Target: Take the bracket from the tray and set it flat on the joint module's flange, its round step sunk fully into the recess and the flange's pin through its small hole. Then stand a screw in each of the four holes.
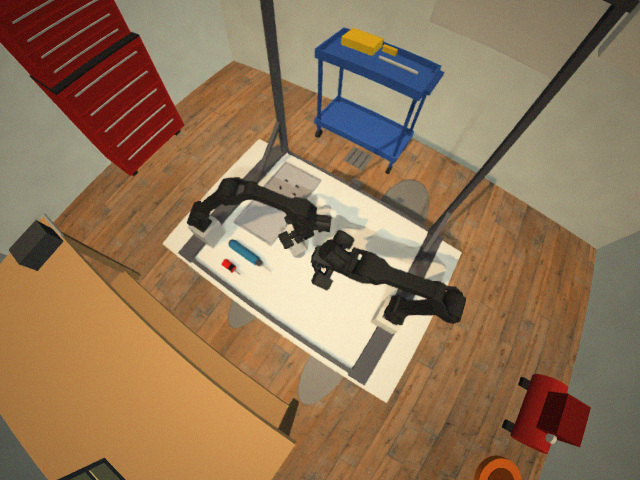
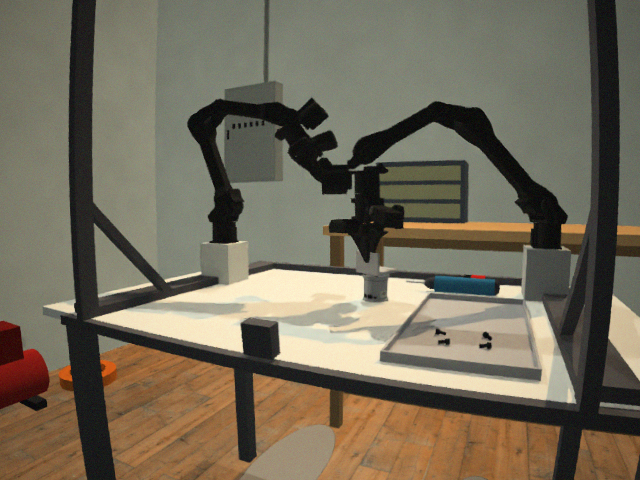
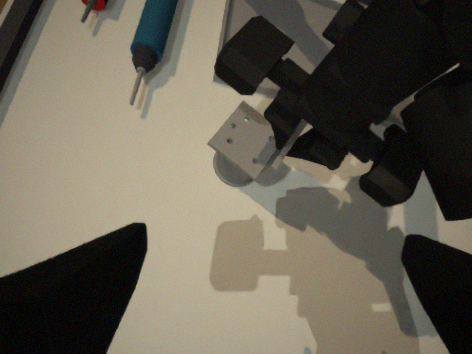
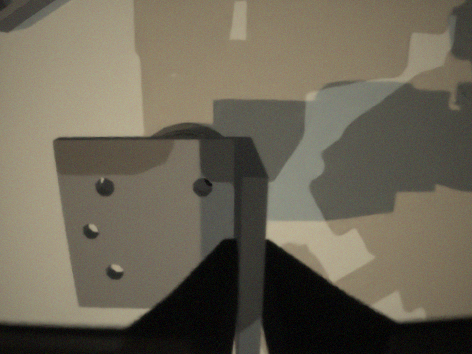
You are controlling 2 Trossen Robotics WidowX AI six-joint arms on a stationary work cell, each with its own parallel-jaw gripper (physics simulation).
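Frame: origin at the left arm's base, x ahead, y left, z up, level; metres.
Where they show: left gripper, fingertip midpoint: [image 3: 275, 241]; right gripper, fingertip midpoint: [image 1: 303, 240] [image 2: 368, 262] [image 3: 282, 148] [image 4: 245, 252]; left arm's base at its link origin: [image 1: 393, 314] [image 2: 224, 242]; right arm's base at its link origin: [image 1: 202, 223] [image 2: 546, 247].
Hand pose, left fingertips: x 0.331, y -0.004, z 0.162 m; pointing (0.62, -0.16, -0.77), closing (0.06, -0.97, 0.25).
Each offset is from my left fingertips to the top centre of the thing. "spot": to the spot under its first point.
The grey bracket [image 2: 364, 267] [image 3: 240, 137] [image 4: 140, 215] has its holed plate level, on or just above the flange of the joint module @(dx +0.141, dy -0.047, dz -0.212 m) [image 2: 375, 288] [image 3: 230, 171] [image 4: 187, 131]; the round step, recess and pin are hidden. My right gripper [image 2: 367, 258] [image 3: 282, 148] [image 4: 245, 252] is shut on the bracket's upright wall. My left gripper [image 3: 275, 241] is open, off to one side of the module. Several black screws @(dx +0.336, dy -0.326, dz -0.261 m) [image 2: 444, 342] [image 1: 289, 184] lie in the grey tray @(dx +0.367, dy -0.211, dz -0.260 m) [image 2: 460, 367] [image 1: 307, 178] [image 3: 223, 40].
A blue screwdriver @(spot: dx +0.323, dy +0.092, dz -0.235 m) [image 1: 245, 252] [image 2: 465, 285] [image 3: 156, 30] and a small red tool @(dx +0.337, dy +0.179, dz -0.242 m) [image 1: 228, 265] [image 2: 478, 276] [image 3: 95, 4] lie beside the tray. The two arms' wrists are close together near the module. Dark frame posts [image 1: 273, 77] [image 2: 82, 155] rise at the table's edge.
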